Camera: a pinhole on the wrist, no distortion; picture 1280 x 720 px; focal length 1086.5 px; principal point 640.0 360.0 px. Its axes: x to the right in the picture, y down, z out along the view. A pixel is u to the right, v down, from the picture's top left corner.
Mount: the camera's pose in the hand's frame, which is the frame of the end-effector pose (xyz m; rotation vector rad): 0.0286 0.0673 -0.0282 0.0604 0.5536 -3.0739
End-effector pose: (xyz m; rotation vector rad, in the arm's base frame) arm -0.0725 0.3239 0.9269 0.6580 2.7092 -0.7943
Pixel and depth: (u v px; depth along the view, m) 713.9 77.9 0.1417
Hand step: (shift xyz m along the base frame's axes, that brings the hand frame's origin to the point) 0.0258 -0.0216 -0.1242
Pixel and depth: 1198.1 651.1 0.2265
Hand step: 0.0641 -0.1739 -0.0659
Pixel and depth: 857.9 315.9 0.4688
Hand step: 0.0751 -0.3199 -0.2760
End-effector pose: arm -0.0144 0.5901 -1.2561 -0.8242 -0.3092 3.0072
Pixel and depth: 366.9 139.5 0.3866
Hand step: -0.2794 -0.0685 0.2506
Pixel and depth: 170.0 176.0 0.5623
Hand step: -0.4906 -0.0500 0.3373
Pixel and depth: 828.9 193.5 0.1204
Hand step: -0.0463 -0.0582 0.0662
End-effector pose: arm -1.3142 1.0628 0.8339 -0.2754 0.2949 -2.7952
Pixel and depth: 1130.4 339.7 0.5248
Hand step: 0.2804 0.0977 0.4288
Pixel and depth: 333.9 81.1 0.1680
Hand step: -0.0177 -0.0937 0.1395
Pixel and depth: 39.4 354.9 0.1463
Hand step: -0.0672 -0.0700 0.1200
